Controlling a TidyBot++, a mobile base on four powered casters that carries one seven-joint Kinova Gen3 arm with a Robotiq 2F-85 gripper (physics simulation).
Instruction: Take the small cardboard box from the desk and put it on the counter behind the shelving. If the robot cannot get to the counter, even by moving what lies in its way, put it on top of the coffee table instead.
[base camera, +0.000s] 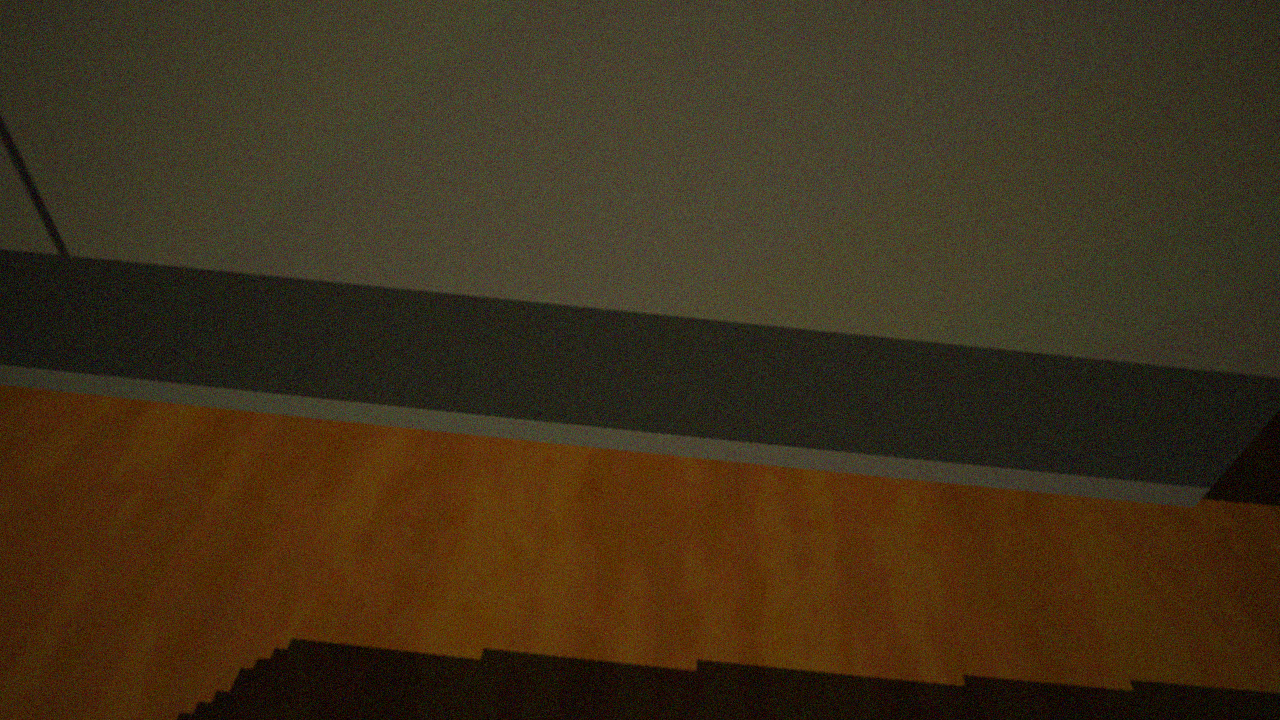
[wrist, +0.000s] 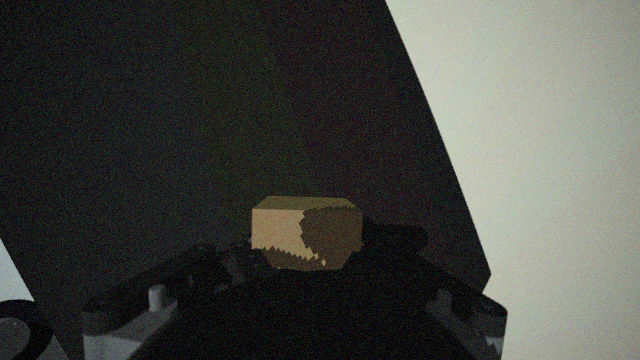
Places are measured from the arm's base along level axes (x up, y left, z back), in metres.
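Pixels of known places: gripper, fingertip midpoint: (wrist: 306, 241); arm's base at its link origin: (wrist: 1, 340).
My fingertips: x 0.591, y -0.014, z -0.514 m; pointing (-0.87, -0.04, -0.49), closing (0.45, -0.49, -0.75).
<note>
Ahead of a thing's pixels: the offset from my fingertips to its top centre. "*": to the spot under its first point. Level surfaces: height alone.
The small cardboard box {dx +0.065, dy -0.008, dz +0.016 m} (wrist: 277, 225), tan and partly in shadow, sits between the fingertips in the wrist view. My gripper (wrist: 306, 241) is shut on it, and the dark gripper body hides its lower part. Behind and below the box spreads a wide, dark, flat counter top {dx -0.077 m} (wrist: 150, 125). I cannot tell how far the box is above it. In the base camera view, a pale cabinet front {* dx -0.765, dy +0.007, dz +0.155 m} (base camera: 626, 161) with a dark recessed base stands close ahead, most likely the counter's front. The shelving, the desk and the coffee table cannot be made out.
A pale surface (wrist: 565, 125), probably the wall, lies beyond the dark top's right edge in the wrist view. Part of my robot (wrist: 15, 332) shows at the lower left. Orange wooden floor {dx -0.987 m} (base camera: 537, 555) runs along the cabinet, with a jagged shadow at the bottom.
</note>
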